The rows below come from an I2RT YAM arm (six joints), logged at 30 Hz.
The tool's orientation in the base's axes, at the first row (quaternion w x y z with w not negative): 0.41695 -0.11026 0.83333 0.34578
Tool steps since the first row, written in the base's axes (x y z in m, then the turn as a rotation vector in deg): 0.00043 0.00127 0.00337 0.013 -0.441 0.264; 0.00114 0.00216 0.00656 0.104 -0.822 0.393; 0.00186 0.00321 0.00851 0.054 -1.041 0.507; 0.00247 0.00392 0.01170 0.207 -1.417 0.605; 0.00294 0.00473 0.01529 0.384 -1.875 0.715; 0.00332 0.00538 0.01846 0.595 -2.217 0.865; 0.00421 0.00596 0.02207 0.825 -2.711 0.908; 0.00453 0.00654 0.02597 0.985 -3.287 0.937
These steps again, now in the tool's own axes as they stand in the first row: -0.00274 0.00236 -0.00028 -0.258 -0.203 -0.396; -0.00555 0.00423 -0.00056 -0.454 -0.464 -0.647; -0.00739 0.00561 -0.00022 -0.534 -0.547 -0.872; -0.01016 0.00739 -0.00069 -0.745 -0.848 -1.069; -0.01314 0.00950 -0.00134 -0.989 -1.216 -1.311; -0.01576 0.01134 -0.00198 -1.273 -1.495 -1.471; -0.01904 0.01309 -0.00253 -1.502 -1.947 -1.676; -0.02219 0.01526 -0.00356 -1.685 -2.432 -1.974
